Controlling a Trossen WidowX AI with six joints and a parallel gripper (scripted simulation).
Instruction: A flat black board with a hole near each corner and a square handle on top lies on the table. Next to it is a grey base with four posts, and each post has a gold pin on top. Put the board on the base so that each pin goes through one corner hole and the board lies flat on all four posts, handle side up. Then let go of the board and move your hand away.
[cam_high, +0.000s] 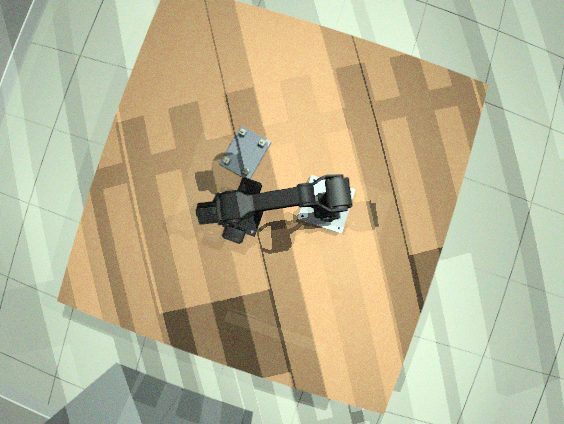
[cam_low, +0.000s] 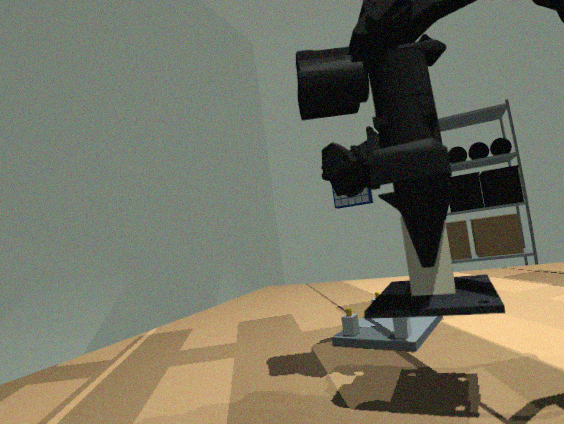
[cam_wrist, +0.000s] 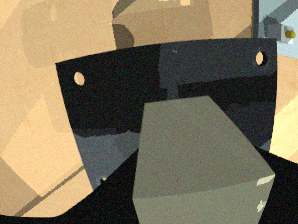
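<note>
My gripper tip is 20 cm to the left of the grey base, 12 cm above it and 6 cm short of it. Round my gripper tip: black board (1 cm below).
</note>
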